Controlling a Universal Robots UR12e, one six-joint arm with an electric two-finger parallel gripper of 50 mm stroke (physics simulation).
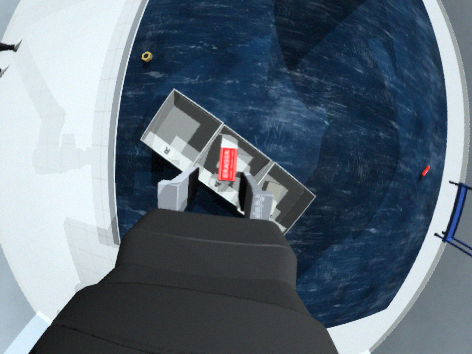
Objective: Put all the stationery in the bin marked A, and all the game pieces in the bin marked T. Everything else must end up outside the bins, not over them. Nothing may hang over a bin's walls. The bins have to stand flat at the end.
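Observation:
Three joined open bins stand at a slant below the gripper: the bin marked R at the left, the bin marked A in the middle, and a third bin at the right, whose marking is hidden by a finger. A red and white eraser is in the A bin, apparently resting raised on greyish shapes I cannot make out. A pale beige flat piece lies in the third bin, partly hidden. My gripper is open, its fingers above the A bin, with the eraser showing between and beyond the tips. No bin visibly leans.
A brass-coloured hex nut lies on the blue surface at the upper left, outside the bins. A small red cylinder lies far right near the surface's edge. A blue and black frame stands beyond the right edge.

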